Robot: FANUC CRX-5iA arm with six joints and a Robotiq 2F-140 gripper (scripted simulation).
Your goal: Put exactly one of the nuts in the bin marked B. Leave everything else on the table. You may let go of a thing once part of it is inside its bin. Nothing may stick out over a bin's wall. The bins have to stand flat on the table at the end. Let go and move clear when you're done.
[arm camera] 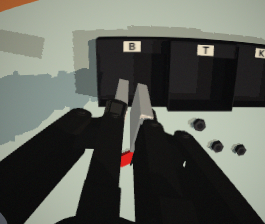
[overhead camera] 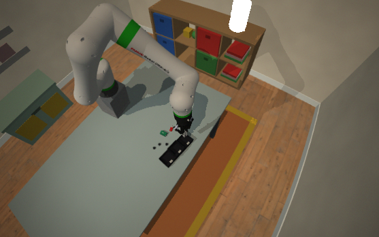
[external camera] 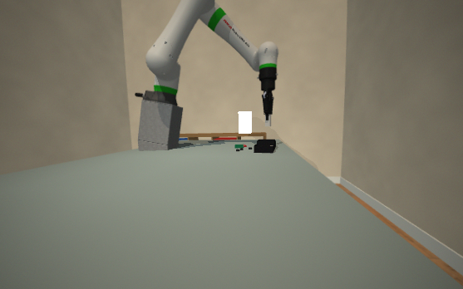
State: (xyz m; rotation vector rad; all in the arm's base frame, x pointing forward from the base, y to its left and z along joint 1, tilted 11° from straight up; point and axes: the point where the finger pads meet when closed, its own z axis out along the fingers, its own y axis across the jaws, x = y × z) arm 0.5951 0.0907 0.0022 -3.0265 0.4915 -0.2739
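The green part is 150 mm behind my hand, 40 mm to the right of it and 140 mm below it. From my hand the other things lie so: small red part 140 mm behind, 20 mm to the left, 140 mm below.
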